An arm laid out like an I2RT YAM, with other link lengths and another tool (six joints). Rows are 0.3 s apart.
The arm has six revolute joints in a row. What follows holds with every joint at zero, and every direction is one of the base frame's. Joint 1 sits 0.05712 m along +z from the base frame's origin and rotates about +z. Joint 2 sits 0.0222 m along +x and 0.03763 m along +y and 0.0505 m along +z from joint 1 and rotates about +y. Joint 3 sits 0.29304 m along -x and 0.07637 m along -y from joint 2 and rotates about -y. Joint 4 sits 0.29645 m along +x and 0.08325 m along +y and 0.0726 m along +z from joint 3 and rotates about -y. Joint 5 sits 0.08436 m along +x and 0.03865 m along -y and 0.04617 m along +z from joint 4 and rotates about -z. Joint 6 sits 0.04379 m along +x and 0.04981 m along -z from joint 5 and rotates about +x. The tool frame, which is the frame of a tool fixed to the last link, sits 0.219 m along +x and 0.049 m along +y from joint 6; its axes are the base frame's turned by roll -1.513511, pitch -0.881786 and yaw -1.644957 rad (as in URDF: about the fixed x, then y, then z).
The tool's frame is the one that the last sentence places.
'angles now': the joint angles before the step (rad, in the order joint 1, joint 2, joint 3, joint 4, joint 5, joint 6). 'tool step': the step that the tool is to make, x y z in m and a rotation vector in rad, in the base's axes. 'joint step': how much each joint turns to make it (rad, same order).
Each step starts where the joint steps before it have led.
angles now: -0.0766, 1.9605, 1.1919, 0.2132, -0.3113, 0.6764
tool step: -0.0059, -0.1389, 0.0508, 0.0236, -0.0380, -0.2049
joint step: -0.2070, -0.0936, 0.0091, -0.0613, -0.0170, 0.0261
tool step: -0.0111, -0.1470, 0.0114, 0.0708, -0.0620, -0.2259
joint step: -0.2088, 0.0520, 0.0306, 0.0828, -0.0260, 0.0919
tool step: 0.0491, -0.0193, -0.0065, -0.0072, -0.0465, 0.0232
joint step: -0.0001, 0.1886, 0.1946, 0.0402, -0.0277, 0.0048
